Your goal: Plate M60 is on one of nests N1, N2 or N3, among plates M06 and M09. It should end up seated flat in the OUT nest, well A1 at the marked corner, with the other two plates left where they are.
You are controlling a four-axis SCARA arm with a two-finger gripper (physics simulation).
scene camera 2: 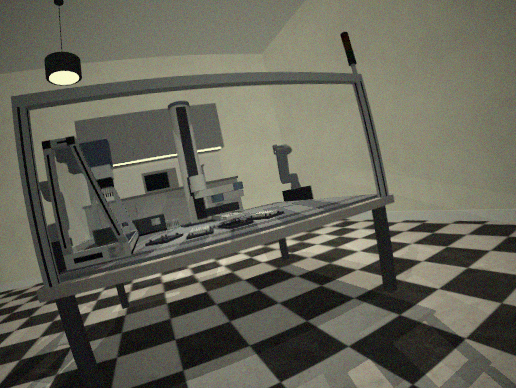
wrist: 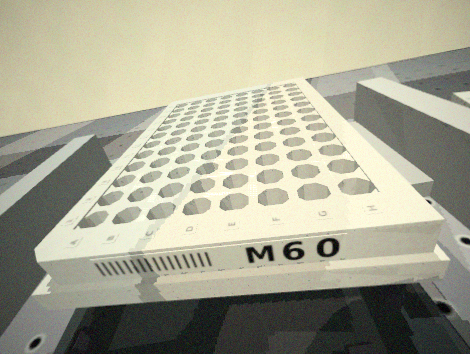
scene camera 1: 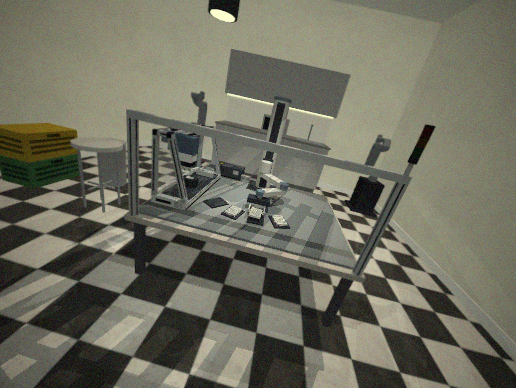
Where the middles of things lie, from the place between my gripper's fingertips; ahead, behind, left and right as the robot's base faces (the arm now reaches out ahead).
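I find my gripper 1 cm beyond the OUT nest (wrist: pixel 398 311) and 1 cm to the right of it, and 4 cm above it. There is a metal post (scene camera 2: pixel 23 110) as well, which from my hand is 73 cm to the right and 31 cm ahead, and 22 cm above.
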